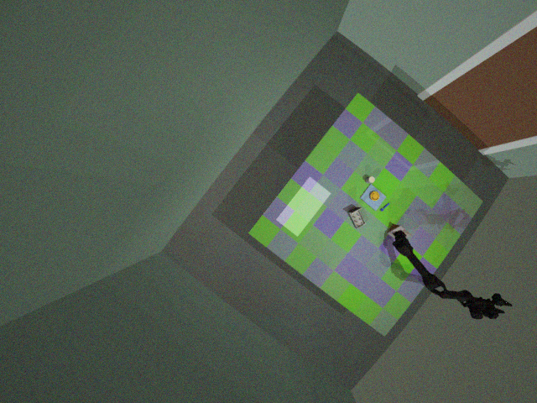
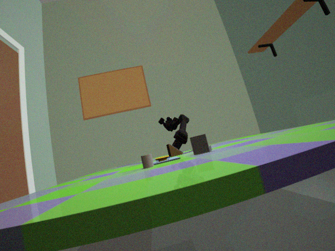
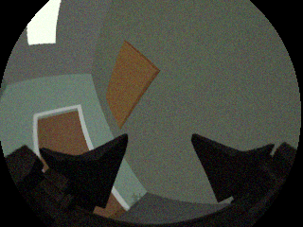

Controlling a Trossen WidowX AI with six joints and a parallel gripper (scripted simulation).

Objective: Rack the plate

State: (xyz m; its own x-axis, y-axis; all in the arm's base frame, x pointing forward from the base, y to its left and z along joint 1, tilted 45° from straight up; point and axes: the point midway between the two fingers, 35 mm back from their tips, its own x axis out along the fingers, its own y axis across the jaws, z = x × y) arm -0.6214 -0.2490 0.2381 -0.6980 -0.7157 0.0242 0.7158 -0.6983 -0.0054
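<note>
The plate lies 980 mm ahead of my gripper tip, 70 mm to the right of it and 340 mm below it. The rest, counted from my gripper tip: dish rack: 980 mm ahead, 130 mm to the left, 330 mm below; blue spoon: 870 mm ahead, 60 mm to the right, 350 mm below; beige cylinder: 1090 mm ahead, 130 mm to the right, 330 mm below.
</note>
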